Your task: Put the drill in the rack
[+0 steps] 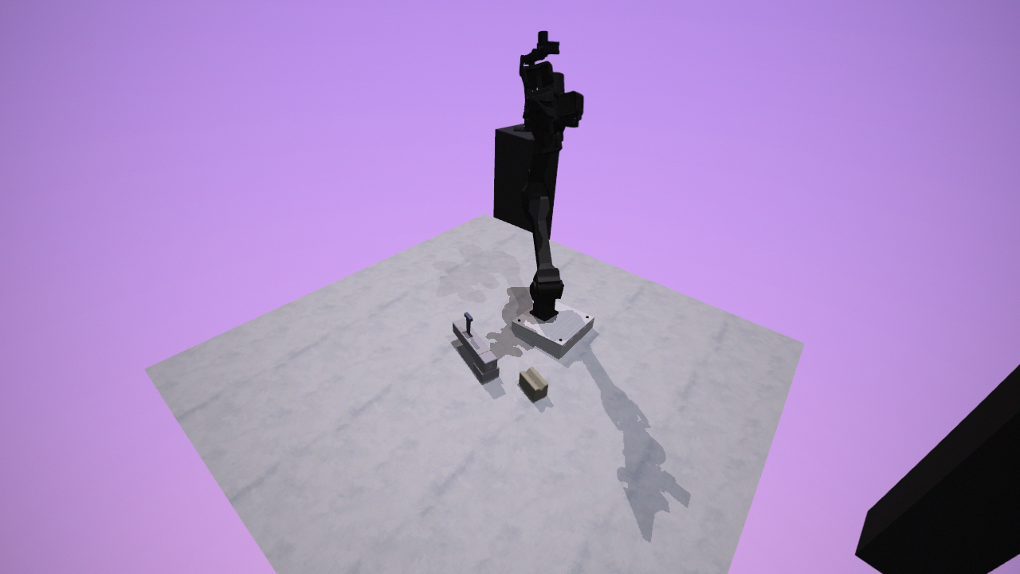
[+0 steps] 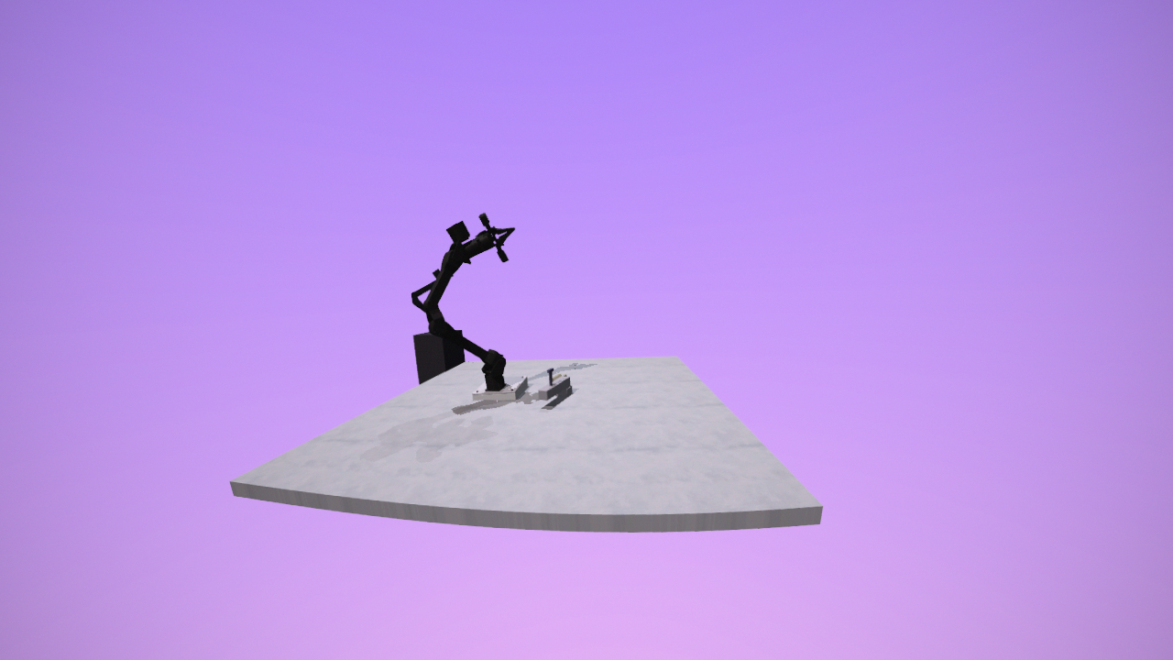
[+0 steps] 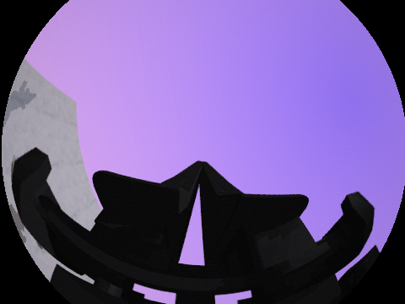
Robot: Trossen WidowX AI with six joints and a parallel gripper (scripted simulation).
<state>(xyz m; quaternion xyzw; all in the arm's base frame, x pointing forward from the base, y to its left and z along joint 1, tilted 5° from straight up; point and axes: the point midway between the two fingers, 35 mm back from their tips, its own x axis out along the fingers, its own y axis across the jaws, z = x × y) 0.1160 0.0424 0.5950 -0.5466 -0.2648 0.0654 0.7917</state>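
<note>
The key lies 55 cm below my gripper tip, 13 cm ahead of it and 6 cm to the right of it. Round my gripper tip: rack 63 cm below, 15 cm to the left, 9 cm ahead; long grey block 61 cm below, 13 cm ahead, 2 cm to the right; drill 60 cm below, 14 cm ahead, 1 cm to the right.
</note>
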